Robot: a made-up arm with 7 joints.
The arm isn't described. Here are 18 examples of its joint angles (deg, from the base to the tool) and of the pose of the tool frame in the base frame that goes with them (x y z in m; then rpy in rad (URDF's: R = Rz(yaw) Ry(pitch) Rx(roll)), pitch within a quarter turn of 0, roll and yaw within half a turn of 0).
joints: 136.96 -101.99 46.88 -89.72 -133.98 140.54 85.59
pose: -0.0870 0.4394 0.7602 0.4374 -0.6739 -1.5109
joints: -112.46 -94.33 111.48 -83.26 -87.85 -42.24 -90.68
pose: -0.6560 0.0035 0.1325 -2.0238 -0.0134 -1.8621
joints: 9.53 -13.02 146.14 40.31 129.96 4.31 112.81
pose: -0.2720 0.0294 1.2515 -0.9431 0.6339 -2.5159
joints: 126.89 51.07 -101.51 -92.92 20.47 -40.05 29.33
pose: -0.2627 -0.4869 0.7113 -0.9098 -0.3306 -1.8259
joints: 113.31 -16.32 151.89 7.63 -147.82 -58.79 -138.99
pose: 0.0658 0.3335 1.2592 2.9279 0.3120 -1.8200
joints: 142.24 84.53 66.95 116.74 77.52 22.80 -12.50
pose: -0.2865 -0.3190 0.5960 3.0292 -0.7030 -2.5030
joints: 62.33 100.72 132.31 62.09 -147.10 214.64 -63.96
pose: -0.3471 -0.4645 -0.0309 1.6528 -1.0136 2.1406
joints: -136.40 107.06 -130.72 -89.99 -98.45 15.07 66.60
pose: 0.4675 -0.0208 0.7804 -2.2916 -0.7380 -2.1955
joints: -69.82 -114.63 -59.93 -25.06 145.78 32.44 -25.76
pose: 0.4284 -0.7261 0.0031 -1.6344 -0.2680 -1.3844
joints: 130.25 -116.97 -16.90 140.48 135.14 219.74 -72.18
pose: 0.0893 -0.1222 0.1104 -0.2872 0.6216 1.3430
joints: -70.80 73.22 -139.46 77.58 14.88 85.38 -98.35
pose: -0.5499 0.4983 0.1268 2.7041 -0.7421 -2.6841
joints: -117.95 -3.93 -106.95 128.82 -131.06 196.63 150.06
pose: -0.4411 0.2338 0.5565 -1.9806 0.3807 2.9152
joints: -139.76 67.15 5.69 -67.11 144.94 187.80 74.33
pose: 0.4980 0.3738 0.2548 -0.5920 -0.5068 -0.6313
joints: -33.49 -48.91 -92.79 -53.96 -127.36 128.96 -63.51
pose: 0.6407 -0.0437 0.5982 -1.4283 -0.6573 -1.8509
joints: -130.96 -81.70 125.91 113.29 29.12 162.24 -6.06
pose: 0.1258 -0.3055 0.6108 -1.4896 0.3905 -2.9509
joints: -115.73 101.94 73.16 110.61 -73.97 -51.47 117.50
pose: 0.5445 0.0361 0.5699 -1.2392 0.2863 1.0249
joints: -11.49 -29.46 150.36 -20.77 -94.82 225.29 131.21
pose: 0.4922 -0.3121 0.8752 1.8328 0.0673 -1.2601
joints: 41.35 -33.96 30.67 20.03 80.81 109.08 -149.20
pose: 0.4769 0.4150 0.9068 0.7390 -0.7763 2.7855
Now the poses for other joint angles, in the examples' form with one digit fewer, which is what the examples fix.
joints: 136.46 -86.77 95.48 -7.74 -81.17 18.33 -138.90
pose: -0.476 0.844 0.486 2.709 0.093 -1.669
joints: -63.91 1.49 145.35 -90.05 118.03 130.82 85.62
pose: -0.164 -0.462 0.837 -0.709 -1.119 2.835
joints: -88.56 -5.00 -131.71 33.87 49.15 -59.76 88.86
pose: -0.431 0.159 1.142 -3.024 0.346 1.653
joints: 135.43 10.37 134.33 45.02 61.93 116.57 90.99
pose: 0.049 -0.399 1.008 -0.195 0.687 -2.346
